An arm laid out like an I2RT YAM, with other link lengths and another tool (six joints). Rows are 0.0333 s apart.
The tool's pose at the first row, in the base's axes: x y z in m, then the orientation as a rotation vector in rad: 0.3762, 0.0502, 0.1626, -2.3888, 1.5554, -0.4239
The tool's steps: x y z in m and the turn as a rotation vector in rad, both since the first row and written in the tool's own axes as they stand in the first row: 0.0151, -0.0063, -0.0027, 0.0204, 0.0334, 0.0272; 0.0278, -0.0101, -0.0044, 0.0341, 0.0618, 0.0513; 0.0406, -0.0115, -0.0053, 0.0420, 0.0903, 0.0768; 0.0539, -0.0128, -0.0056, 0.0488, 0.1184, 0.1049; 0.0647, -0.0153, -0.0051, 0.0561, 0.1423, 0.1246; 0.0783, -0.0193, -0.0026, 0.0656, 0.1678, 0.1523; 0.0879, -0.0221, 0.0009, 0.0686, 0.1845, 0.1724; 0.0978, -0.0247, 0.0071, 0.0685, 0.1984, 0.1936; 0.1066, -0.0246, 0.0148, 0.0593, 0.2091, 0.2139; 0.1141, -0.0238, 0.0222, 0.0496, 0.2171, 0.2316; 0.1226, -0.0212, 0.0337, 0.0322, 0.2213, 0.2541; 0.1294, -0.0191, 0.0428, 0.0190, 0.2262, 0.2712; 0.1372, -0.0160, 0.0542, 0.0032, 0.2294, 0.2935; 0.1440, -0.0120, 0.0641, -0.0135, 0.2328, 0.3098
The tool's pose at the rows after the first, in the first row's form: 0.3863, 0.0387, 0.1689, -2.3542, 1.5881, -0.4740; 0.3937, 0.0284, 0.1732, -2.3257, 1.6186, -0.5138; 0.3995, 0.0172, 0.1758, -2.2994, 1.6535, -0.5495; 0.4056, 0.0055, 0.1779, -2.2706, 1.6914, -0.5834; 0.4120, -0.0034, 0.1795, -2.2482, 1.7177, -0.6140; 0.4216, -0.0142, 0.1800, -2.2160, 1.7514, -0.6461; 0.4290, -0.0217, 0.1788, -2.1949, 1.7773, -0.6645; 0.4373, -0.0294, 0.1750, -2.1747, 1.8052, -0.6772; 0.4435, -0.0371, 0.1688, -2.1616, 1.8367, -0.6804; 0.4485, -0.0439, 0.1624, -2.1510, 1.8648, -0.6803; 0.4540, -0.0520, 0.1517, -2.1409, 1.9015, -0.6694; 0.4582, -0.0586, 0.1432, -2.1328, 1.9300, -0.6632; 0.4630, -0.0663, 0.1323, -2.1209, 1.9649, -0.6517; 0.4659, -0.0736, 0.1224, -2.1154, 1.9944, -0.6413
